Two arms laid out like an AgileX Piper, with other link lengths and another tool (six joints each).
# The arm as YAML. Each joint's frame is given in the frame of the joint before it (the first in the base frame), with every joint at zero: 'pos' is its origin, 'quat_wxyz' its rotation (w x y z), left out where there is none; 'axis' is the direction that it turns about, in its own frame. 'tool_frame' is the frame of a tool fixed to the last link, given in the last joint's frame.
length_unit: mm
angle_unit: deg
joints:
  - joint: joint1
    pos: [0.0, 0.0, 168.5]
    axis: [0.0, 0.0, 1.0]
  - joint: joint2
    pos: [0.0, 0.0, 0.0]
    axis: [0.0, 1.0, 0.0]
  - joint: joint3
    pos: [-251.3, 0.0, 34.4]
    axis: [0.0, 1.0, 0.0]
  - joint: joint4
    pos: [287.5, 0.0, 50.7]
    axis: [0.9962, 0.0, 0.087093]
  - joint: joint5
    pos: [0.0, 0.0, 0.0]
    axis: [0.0, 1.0, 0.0]
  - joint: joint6
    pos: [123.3, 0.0, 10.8]
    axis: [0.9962, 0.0, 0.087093]
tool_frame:
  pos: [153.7, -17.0, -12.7]
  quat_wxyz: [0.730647, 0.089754, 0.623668, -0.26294]
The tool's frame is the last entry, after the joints.
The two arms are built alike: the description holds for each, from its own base.
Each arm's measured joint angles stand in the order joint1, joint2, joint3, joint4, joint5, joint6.
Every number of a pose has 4 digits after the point. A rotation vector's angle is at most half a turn.
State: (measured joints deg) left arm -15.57 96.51 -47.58 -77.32 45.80 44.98; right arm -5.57 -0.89 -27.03 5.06 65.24 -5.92
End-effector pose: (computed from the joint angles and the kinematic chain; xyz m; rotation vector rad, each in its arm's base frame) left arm 0.3042 -0.3050 0.0735 -0.2627 2.2461 -1.9460; right arm 0.1984 -0.0159 0.2100 -0.0105 1.9921 -0.6832
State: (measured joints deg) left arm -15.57 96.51 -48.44 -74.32 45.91 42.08; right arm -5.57 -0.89 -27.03 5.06 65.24 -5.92
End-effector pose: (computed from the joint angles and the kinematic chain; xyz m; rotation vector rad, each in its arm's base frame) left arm 0.3028 -0.3023 0.0716 -0.2685 2.2795 -1.9276; right arm 0.1984 -0.0159 0.2100 -0.0105 1.9921 -0.6832
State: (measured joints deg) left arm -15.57 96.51 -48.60 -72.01 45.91 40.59; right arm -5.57 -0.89 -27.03 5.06 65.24 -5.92
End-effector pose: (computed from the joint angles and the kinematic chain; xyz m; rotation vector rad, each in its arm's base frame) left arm 0.2993 -0.2989 0.0669 -0.2630 2.3125 -1.9078; right arm 0.1984 -0.0159 0.2100 -0.0105 1.9921 -0.6832
